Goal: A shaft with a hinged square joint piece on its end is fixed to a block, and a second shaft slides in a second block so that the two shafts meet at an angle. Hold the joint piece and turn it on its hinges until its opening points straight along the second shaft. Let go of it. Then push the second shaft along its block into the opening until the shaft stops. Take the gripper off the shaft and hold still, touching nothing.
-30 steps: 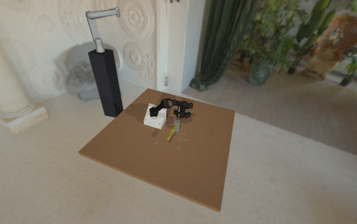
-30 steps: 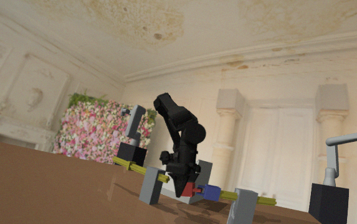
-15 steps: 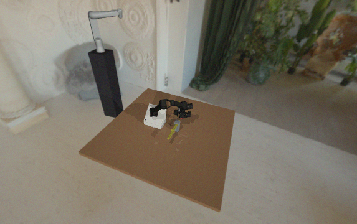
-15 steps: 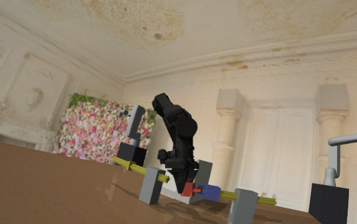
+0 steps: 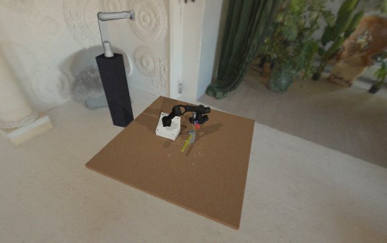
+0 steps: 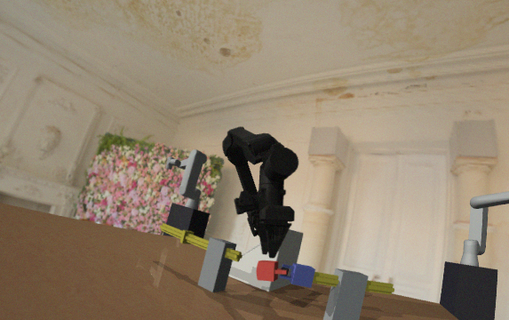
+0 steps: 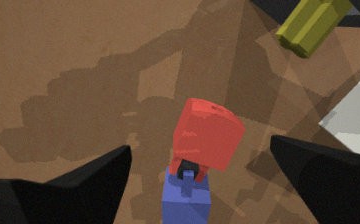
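My gripper tip is now 30 mm above the red joint piece, 10 mm to the right of it and 10 mm past it.
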